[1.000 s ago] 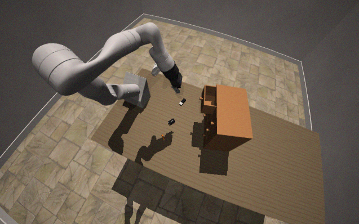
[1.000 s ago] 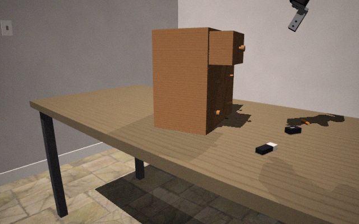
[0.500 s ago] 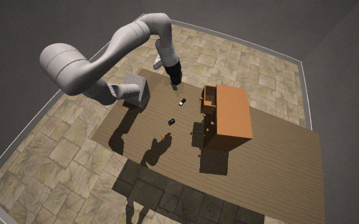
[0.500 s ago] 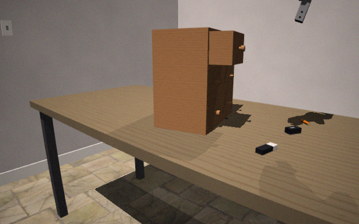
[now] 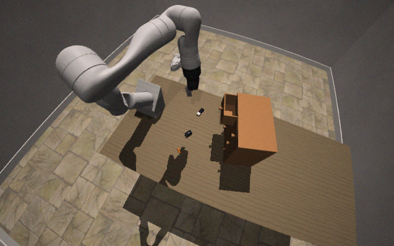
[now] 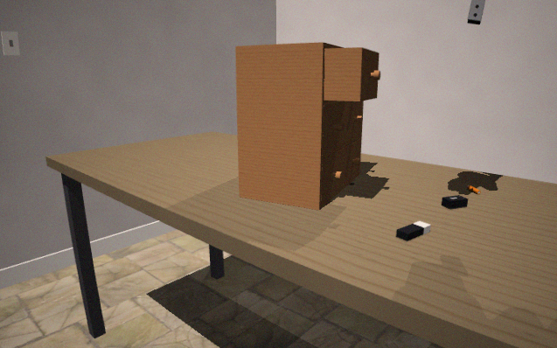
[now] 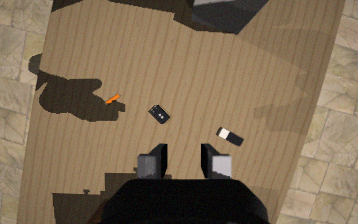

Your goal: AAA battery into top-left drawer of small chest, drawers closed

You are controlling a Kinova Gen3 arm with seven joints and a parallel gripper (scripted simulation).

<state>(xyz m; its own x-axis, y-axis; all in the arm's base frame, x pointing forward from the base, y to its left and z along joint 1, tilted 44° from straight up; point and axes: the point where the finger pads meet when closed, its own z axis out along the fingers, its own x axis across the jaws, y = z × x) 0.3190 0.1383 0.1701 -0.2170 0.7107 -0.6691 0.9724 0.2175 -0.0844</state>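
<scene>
My gripper is now 10 mm short of the AAA battery, 200 mm to the left of it and 370 mm above it. Round my hand: black-and-white block: 30 mm ahead, 130 mm to the left, 370 mm below; then small dark block: 10 mm ahead, 70 mm to the right, 370 mm below.
</scene>
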